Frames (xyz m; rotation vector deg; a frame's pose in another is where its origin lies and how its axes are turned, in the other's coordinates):
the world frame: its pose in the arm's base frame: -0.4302 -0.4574 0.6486 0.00 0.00 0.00
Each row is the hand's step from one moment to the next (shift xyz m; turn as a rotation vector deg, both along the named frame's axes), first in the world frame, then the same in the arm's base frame.
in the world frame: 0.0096 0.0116 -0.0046 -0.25 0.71 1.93
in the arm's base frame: 0.0096 0.0116 -0.0046 -0.25 0.71 1.93
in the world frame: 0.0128 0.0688 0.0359 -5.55 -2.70 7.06
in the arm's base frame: 0.0128 0.0688 0.0359 -5.55 -2.70 7.06
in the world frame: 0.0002 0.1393 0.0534 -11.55 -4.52 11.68
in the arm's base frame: 0.0002 0.1393 0.0534 -11.55 -4.52 11.68
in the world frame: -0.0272 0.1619 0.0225 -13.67 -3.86 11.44
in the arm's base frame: -0.0272 0.1619 0.0225 -13.67 -3.86 11.44
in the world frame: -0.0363 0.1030 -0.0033 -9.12 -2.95 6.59
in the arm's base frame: -0.0363 0.1030 -0.0033 -9.12 -2.95 6.59
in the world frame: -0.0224 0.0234 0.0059 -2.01 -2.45 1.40
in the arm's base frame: -0.0224 0.0234 0.0059 -2.01 -2.45 1.40
